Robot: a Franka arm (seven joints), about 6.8 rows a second.
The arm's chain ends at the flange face. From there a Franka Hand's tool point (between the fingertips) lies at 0.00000 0.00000 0.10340 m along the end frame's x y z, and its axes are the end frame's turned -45 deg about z.
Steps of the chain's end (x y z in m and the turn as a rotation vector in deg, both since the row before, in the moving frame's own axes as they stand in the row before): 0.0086, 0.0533, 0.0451, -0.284, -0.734, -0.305; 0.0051, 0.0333, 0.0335, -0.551, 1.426, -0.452; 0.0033, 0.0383, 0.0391, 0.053, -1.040, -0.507; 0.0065, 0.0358, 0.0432, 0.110, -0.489, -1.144; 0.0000, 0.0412, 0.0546, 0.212, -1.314, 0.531; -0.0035, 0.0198, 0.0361, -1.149, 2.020, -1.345; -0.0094, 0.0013, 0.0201, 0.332, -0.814, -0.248
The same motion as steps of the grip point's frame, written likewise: -0.0329, 0.0432, 0.0451, 0.318, -0.720, -0.305; -0.0188, 0.0297, 0.0335, -1.398, 0.619, -0.452; -0.0260, 0.0280, 0.0391, 0.773, -0.698, -0.507; -0.0212, 0.0292, 0.0432, 0.424, -0.268, -1.144; -0.0305, 0.0272, 0.0546, 1.079, -0.779, 0.531; -0.0153, 0.0156, 0.0360, -2.241, 0.616, -1.345; -0.0082, -0.0072, 0.0201, 0.810, -0.341, -0.248
